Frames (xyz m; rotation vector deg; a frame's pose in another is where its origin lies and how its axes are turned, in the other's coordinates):
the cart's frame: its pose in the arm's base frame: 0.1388 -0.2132 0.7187 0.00 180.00 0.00
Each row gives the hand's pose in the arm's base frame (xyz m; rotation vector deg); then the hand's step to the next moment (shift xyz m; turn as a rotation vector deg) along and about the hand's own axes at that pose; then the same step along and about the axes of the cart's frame.
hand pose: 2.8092 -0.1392 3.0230 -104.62 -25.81 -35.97
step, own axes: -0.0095 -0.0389 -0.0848 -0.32 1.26 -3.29
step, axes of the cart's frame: 0.0471 -0.0674 -0.0451 0.18 -3.52 0.28
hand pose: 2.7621 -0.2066 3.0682 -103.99 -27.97 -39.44
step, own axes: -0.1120 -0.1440 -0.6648 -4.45 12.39 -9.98
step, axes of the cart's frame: 0.3205 -0.5789 -0.1933 -2.23 -13.54 9.19
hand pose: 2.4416 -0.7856 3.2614 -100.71 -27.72 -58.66
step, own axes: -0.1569 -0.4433 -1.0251 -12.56 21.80 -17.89
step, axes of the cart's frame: 0.8313 -0.7159 -0.2615 -1.13 -23.49 20.00
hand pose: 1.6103 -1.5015 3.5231 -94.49 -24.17 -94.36
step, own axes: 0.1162 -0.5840 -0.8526 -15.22 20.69 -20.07
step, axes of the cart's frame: 0.9965 -0.2412 -0.1739 1.49 -23.55 22.48
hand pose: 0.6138 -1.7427 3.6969 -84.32 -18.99 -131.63
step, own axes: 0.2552 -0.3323 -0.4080 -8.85 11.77 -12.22
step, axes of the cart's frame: 0.5751 0.0848 -0.0637 1.43 -13.68 13.30
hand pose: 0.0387 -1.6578 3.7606 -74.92 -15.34 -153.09
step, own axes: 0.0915 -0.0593 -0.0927 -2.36 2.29 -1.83
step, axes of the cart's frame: 0.1392 0.0311 -0.0112 -0.53 -2.50 2.76
